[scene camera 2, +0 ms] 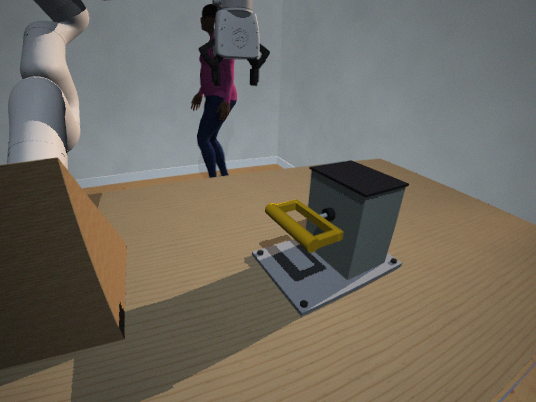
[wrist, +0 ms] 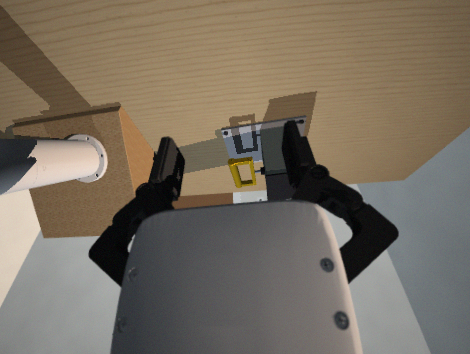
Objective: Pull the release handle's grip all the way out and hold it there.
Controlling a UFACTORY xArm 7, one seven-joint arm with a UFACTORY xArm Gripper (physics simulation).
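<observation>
The release handle's yellow grip (scene camera 2: 290, 227) (wrist: 235, 173) is a rectangular loop that stands out level from the side of a grey box (scene camera 2: 352, 230) (wrist: 275, 150) with a black top. A short thin rod with a black collar (scene camera 2: 328, 214) joins the grip to the box, with the loop close to the box face. My gripper (scene camera 2: 235, 77) (wrist: 229, 141) is open and empty, fingers pointing down, high above the table and well apart from the grip. In the wrist view the right finger covers part of the box.
The box stands on a light grey base plate (scene camera 2: 320, 295) (wrist: 228, 142) with dark corner bolts, on a wooden table (scene camera 2: 225, 350) (wrist: 200, 75). A large wooden block (scene camera 2: 50, 260) (wrist: 75, 210) carries the arm's base at the left. A person (scene camera 2: 218, 85) stands in the background.
</observation>
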